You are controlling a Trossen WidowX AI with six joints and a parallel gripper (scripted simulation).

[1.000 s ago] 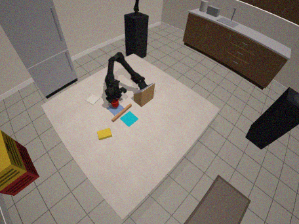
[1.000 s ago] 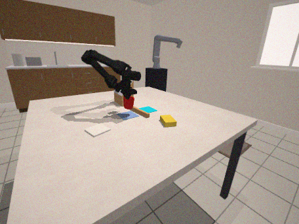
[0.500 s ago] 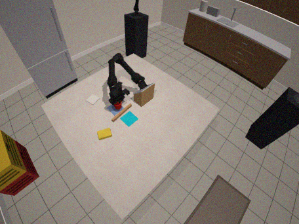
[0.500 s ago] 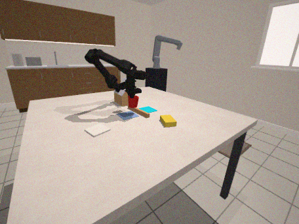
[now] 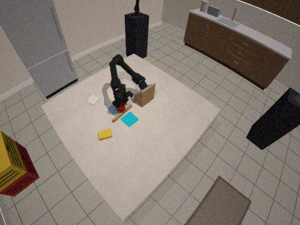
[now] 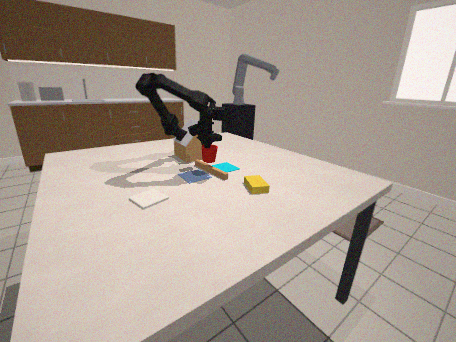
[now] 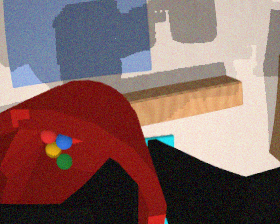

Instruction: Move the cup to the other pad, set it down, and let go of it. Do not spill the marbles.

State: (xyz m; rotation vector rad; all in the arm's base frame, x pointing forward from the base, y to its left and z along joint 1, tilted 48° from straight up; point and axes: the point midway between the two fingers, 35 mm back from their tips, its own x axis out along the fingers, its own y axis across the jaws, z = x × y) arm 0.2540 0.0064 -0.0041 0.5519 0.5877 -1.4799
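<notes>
Now: the cyan pad 20 mm ahead of my gripper tip, 100 mm to the left of it and 100 mm below it. Also, from my gripper tip: wooden bar 30 mm ahead, 10 mm to the left, 90 mm below; red cup 30 mm ahead; yellow block 280 mm ahead, 80 mm to the left, 80 mm below.
</notes>
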